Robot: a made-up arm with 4 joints. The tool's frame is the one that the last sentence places.
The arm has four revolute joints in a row. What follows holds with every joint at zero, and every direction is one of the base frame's.
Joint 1 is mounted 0.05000 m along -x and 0.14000 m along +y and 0.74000 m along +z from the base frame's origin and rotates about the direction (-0.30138, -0.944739, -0.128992).
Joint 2 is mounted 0.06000 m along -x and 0.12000 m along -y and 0.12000 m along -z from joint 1 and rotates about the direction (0.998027, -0.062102, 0.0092).
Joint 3 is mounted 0.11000 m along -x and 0.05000 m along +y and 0.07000 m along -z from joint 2 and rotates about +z.
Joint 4 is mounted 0.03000 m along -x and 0.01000 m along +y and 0.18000 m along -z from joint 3 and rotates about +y.
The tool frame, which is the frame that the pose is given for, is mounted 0.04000 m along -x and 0.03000 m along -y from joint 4; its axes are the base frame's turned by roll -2.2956, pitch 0.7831 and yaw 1.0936 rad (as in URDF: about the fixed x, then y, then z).
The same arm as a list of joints. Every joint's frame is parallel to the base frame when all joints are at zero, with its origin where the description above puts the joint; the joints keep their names.
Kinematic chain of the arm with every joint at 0, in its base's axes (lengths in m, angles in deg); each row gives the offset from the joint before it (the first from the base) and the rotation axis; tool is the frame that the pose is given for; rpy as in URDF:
joint 1: xyz -0.05 0.14 0.74 axis -0.301409 -0.944728 -0.129004
joint 2: xyz -0.06 -0.12 -0.12 axis 0.998027 -0.062102 0.0092
joint 3: xyz -0.11 0.05 -0.07 axis +z
joint 4: xyz -0.03 0.01 -0.18 axis +y
tool: xyz -0.04 -0.03 0 rpy -131.53 44.87 62.66

